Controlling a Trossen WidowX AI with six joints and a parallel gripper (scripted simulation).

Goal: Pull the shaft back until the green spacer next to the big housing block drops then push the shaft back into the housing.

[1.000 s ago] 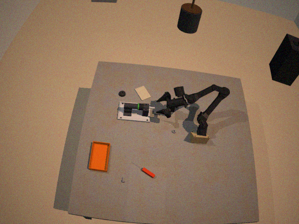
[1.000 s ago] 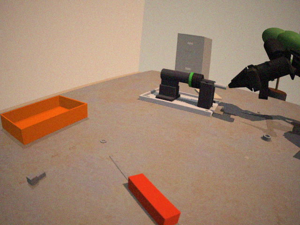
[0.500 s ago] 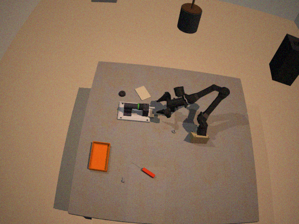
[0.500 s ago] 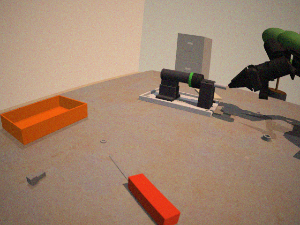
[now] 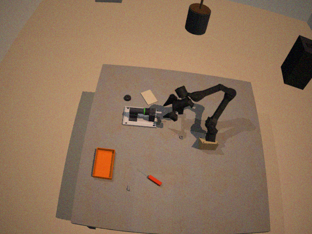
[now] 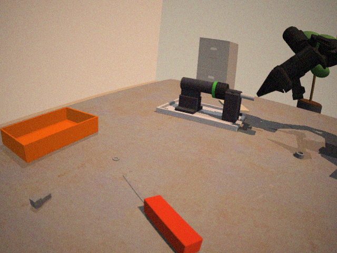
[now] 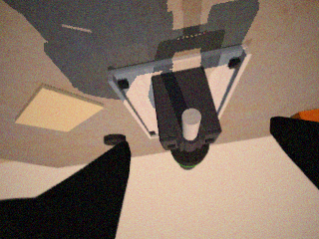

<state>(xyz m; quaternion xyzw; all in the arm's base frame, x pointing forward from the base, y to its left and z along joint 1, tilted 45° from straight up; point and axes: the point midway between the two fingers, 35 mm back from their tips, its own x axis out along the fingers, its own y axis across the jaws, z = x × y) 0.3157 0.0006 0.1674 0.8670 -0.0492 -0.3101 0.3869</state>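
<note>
Right now the grey shaft is 8 cm ahead of my gripper tip, 2 cm below it and 1 cm to the left of it. Round my gripper tip: beige card (16 cm to the right, 13 cm ahead, 9 cm below); dark sleeve (10 cm ahead, 2 cm to the left, 2 cm below); green spacer (12 cm ahead, 2 cm to the left, 2 cm below).
</note>
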